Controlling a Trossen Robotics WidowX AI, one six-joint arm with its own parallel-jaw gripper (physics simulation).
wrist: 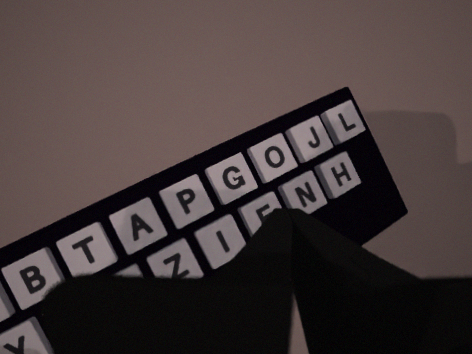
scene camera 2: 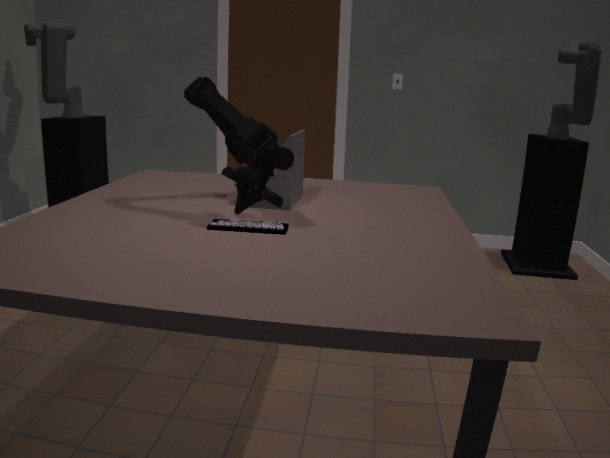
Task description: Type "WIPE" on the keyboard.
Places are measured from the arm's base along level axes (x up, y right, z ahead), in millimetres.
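Pixels of known places: gripper, fingertip midpoint: point(wrist: 285, 221) point(scene camera 2: 236, 214).
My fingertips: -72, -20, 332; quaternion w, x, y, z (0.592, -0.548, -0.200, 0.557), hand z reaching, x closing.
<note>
Behind a point stands the place of what it marks, as x, y, z.
A black keyboard point(scene camera 2: 248, 231) {-107, -65, 364} point(wrist: 382, 200) {-99, 42, 316} with white letter keys lies on the table, slanted in the wrist view. My gripper point(scene camera 2: 239, 213) {-72, -20, 332} point(wrist: 285, 221) {-72, -20, 332} is shut and empty, its tips above the keyboard. In the wrist view the tips overlap the lower part of the E key point(wrist: 261, 206) {-94, -18, 338}. The I key point(wrist: 220, 242) {-94, -39, 331} is left of the tips, the P key point(wrist: 187, 201) {-94, -45, 351} is in the row above, and the N key point(wrist: 306, 194) {-94, 3, 335} is just up and right of the tips. The fingers hide part of the lower keys; the W key does not show in the wrist view.
A grey upright panel point(scene camera 2: 297, 165) {17, -118, 7} stands on the table point(scene camera 2: 350, 280) {-110, -361, 619} behind the gripper. Two other grey arms point(scene camera 2: 55, 62) point(scene camera 2: 586, 90) stand on black pedestals point(scene camera 2: 77, 155) point(scene camera 2: 547, 205) beyond the table, left and right. A brown door point(scene camera 2: 285, 60) is at the back.
</note>
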